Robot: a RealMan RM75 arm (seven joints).
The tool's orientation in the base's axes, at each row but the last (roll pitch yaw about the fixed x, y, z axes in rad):
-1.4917, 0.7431, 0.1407
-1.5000, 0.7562, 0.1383
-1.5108, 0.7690, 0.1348
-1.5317, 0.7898, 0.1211
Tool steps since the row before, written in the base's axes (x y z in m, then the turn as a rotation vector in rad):
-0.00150, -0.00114, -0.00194, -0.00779, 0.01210, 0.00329
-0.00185, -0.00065, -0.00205, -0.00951, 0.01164, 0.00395
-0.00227, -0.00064, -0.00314, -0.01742, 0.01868, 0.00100
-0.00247, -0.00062, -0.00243, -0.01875, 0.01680, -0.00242
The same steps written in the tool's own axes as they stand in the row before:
0.00010, 0.00246, -0.00112, -0.00666, 0.00268, 0.01290
0.00001, 0.00278, -0.00059, -0.00839, 0.00339, 0.01263
0.00051, 0.00385, -0.00056, -0.01130, 0.01077, 0.02024
-0.00005, 0.00349, -0.00045, -0.00996, 0.01421, 0.01840

